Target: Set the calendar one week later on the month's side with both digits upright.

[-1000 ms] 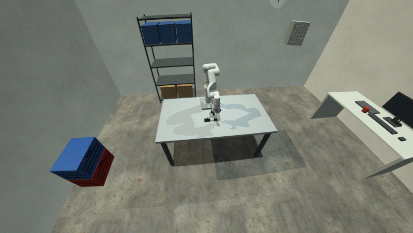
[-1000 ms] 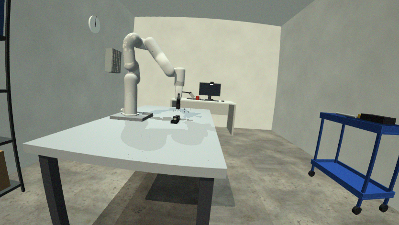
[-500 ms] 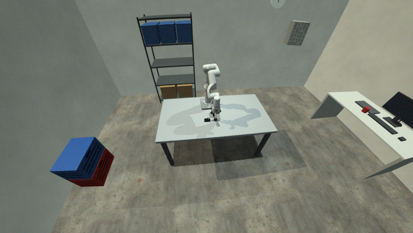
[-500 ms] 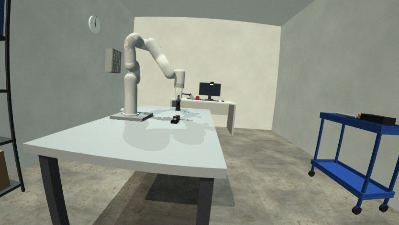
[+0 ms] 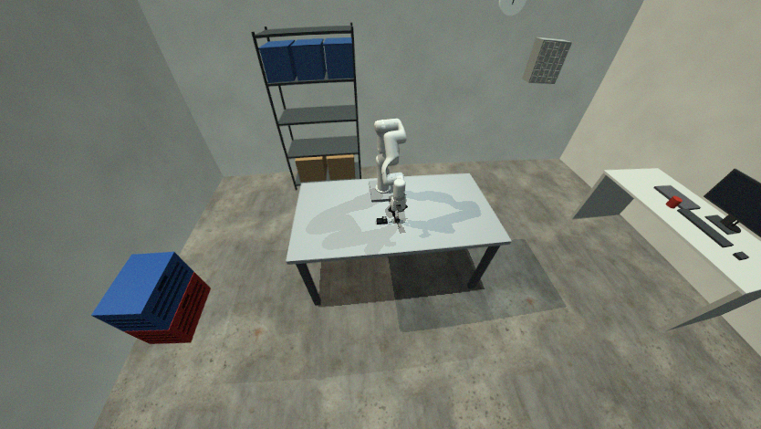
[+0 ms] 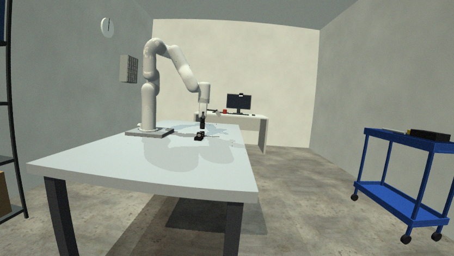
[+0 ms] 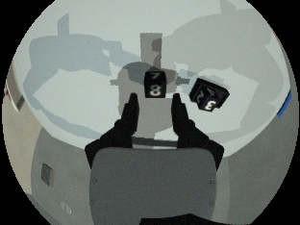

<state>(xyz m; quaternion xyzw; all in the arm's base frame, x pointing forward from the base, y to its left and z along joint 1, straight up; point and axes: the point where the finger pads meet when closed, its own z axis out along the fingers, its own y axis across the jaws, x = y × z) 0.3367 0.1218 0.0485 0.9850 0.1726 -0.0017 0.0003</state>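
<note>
Now: hand 60 mm above the cube.
</note>
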